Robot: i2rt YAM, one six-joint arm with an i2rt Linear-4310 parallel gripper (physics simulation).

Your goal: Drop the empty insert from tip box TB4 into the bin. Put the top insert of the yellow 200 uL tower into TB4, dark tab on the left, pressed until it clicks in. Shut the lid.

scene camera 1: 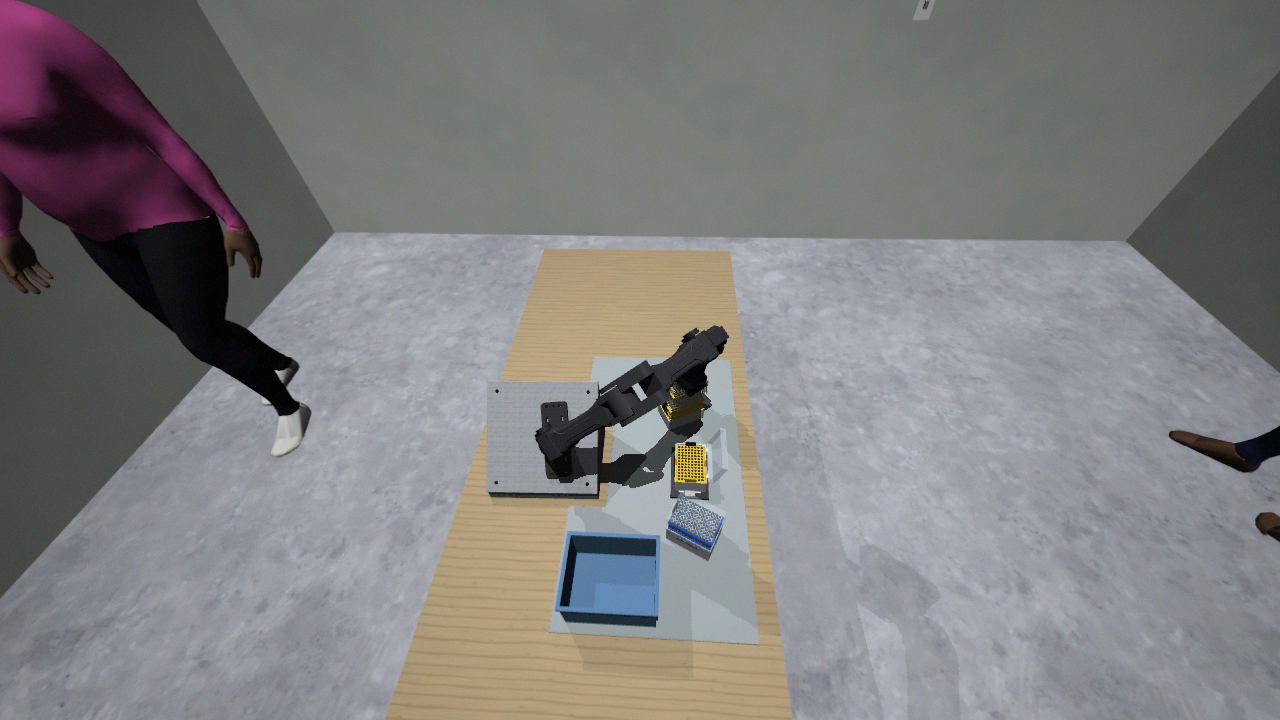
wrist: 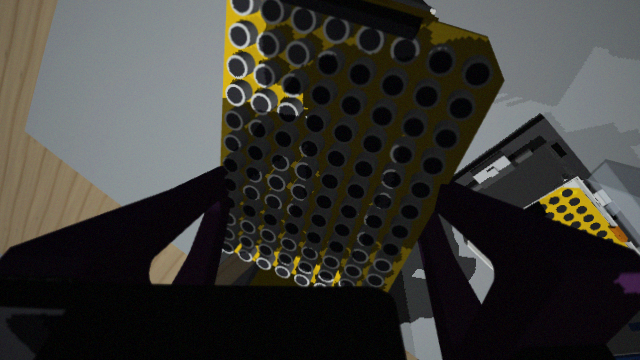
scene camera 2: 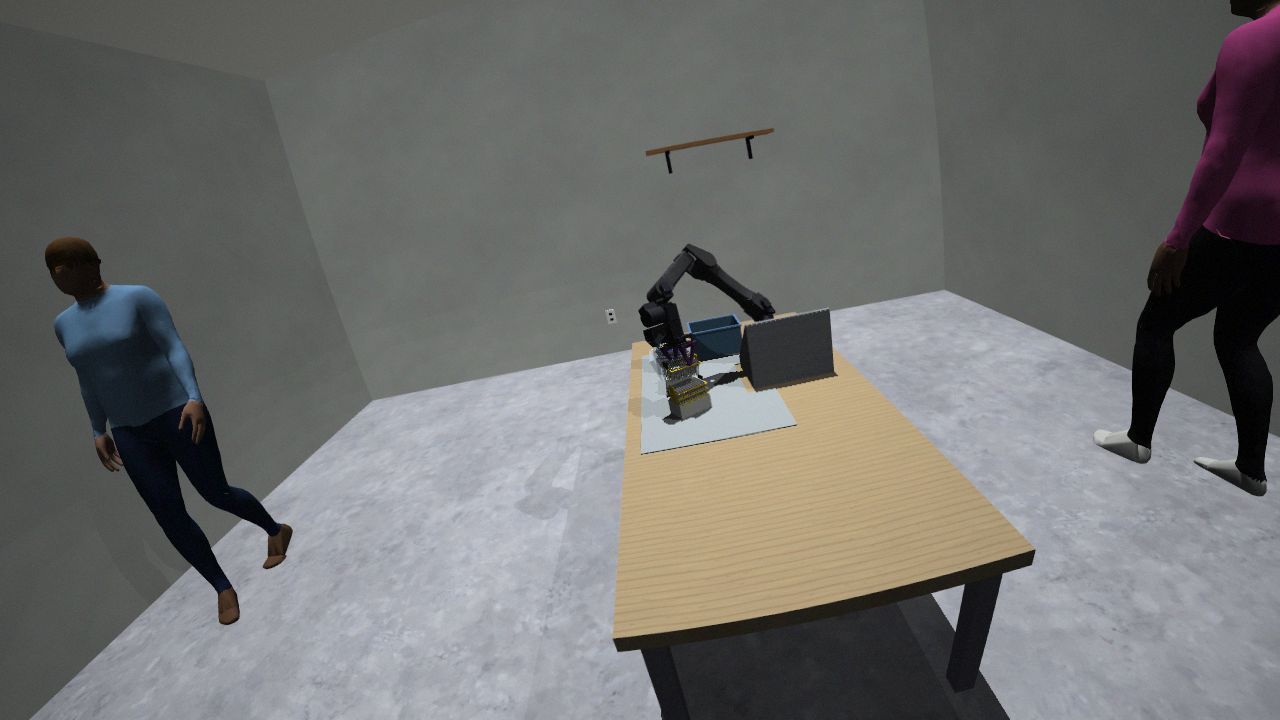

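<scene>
My gripper is shut on the top insert of the yellow 200 uL tower, one finger on each long side. The insert is full of tips, and its dark tab is on the far edge in the wrist view. I cannot tell whether the insert is off the tower. Tip box TB4 stands just in front of the tower with its clear lid open. It holds a yellow insert with bare holes.
The blue bin stands at the near end of the grey mat. A blue tip box lies beside it. The arm's grey base plate is on the left. People walk around the table.
</scene>
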